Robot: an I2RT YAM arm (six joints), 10 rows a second.
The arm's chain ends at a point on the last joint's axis. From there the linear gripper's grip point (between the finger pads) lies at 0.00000 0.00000 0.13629 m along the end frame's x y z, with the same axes.
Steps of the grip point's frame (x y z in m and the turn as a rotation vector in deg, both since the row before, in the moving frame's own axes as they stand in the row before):
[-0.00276, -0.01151, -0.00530, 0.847, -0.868, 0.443]
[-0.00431, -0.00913, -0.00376, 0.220, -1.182, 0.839]
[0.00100, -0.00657, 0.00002, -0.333, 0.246, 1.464]
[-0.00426, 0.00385, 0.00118, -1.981, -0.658, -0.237]
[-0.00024, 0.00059, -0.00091, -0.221, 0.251, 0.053]
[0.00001, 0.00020, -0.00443, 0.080, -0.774, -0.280]
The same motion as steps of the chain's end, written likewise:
[-0.00070, -0.00949, -0.00527, 0.847, -0.868, 0.443]
[-0.00150, -0.00859, -0.00373, 0.220, -1.182, 0.839]
[0.00043, -0.00737, 0.00002, -0.333, 0.246, 1.464]
[-0.00270, -0.00086, 0.00127, -1.981, -0.658, -0.237]
[-0.00084, 0.00006, -0.00091, -0.221, 0.251, 0.053]
[0.00185, 0.00039, -0.00442, 0.080, -0.774, -0.280]

